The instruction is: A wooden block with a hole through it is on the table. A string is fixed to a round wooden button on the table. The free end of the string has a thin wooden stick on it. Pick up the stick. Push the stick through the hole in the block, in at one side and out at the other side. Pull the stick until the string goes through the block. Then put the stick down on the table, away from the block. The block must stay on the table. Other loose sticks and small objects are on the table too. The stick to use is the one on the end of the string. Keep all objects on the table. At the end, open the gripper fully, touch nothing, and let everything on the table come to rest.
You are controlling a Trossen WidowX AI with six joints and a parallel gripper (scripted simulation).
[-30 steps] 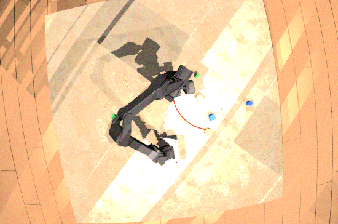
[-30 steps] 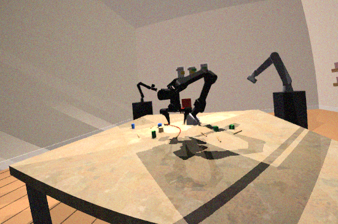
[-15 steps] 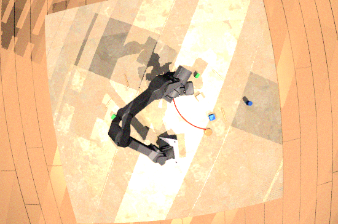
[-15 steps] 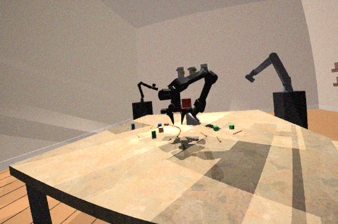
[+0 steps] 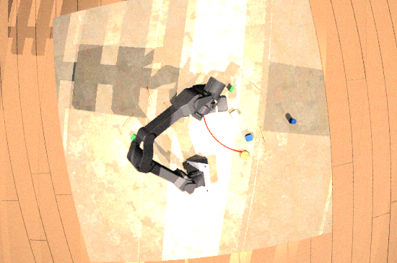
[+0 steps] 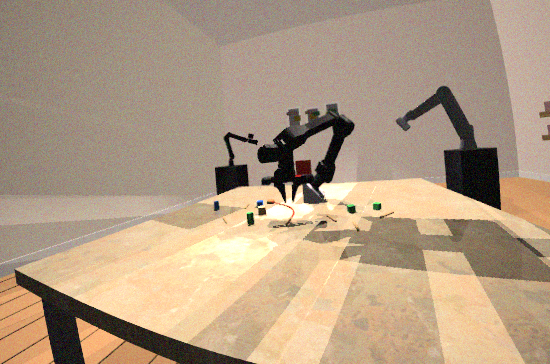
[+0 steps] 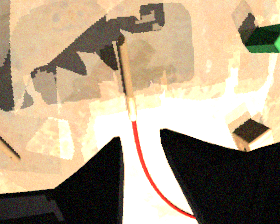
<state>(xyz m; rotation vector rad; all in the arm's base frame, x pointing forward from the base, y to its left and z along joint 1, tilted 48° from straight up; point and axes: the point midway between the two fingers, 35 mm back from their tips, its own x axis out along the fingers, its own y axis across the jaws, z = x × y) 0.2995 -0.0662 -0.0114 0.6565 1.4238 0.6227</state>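
My gripper tip is now 6 cm above the thin wooden stick and 2 cm short of it. Also, from my gripper tip: blue cube 18 cm to the right, 17 cm behind, 5 cm below; round wooden button 24 cm behind, 16 cm to the right, 5 cm below; wooden block 13 cm to the right, 5 cm behind, 4 cm below.
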